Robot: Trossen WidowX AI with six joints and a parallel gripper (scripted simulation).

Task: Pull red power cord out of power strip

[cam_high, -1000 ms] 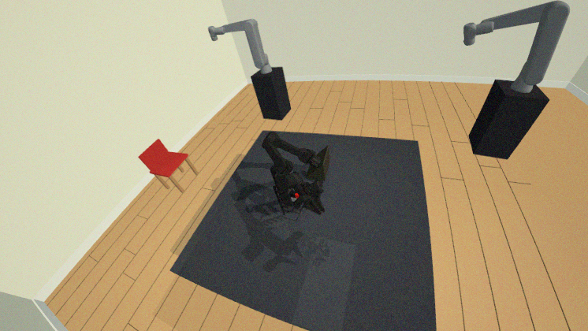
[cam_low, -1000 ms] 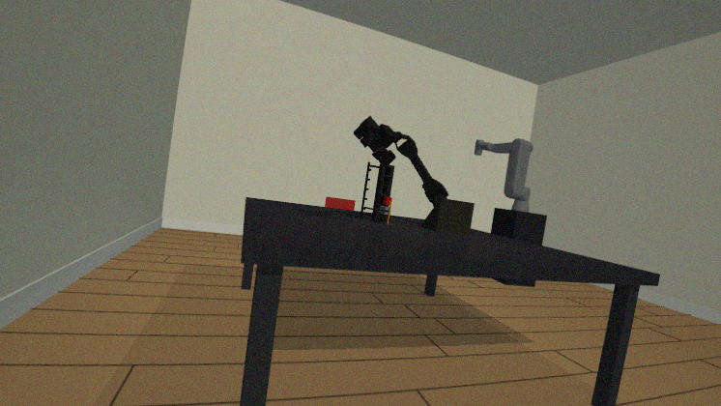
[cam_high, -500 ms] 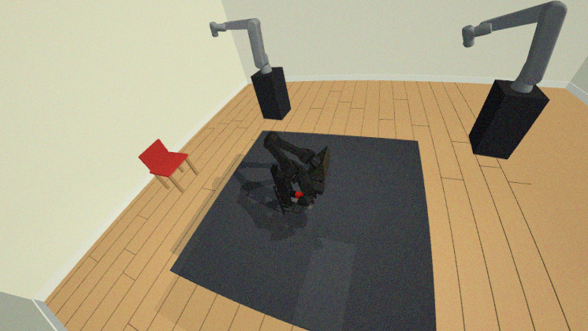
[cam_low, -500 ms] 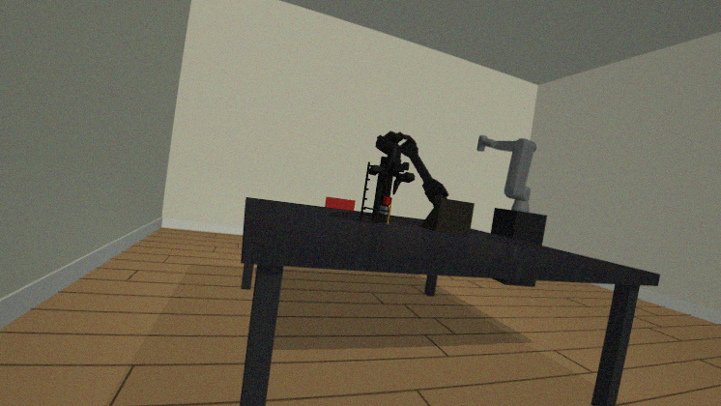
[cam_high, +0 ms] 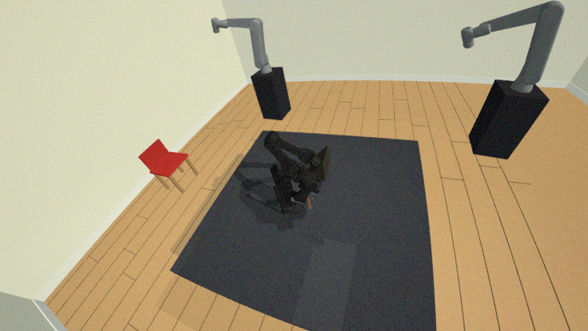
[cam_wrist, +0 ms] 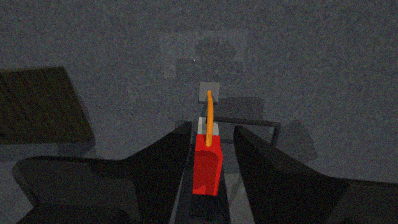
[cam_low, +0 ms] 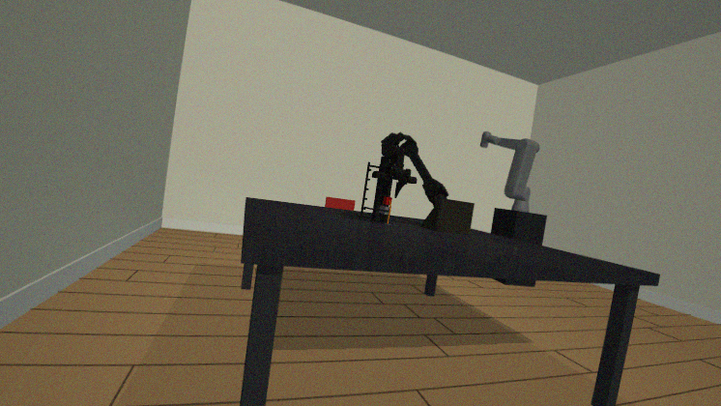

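Right now the red plug is 7 cm to the right of my gripper tip and 1 cm below it.
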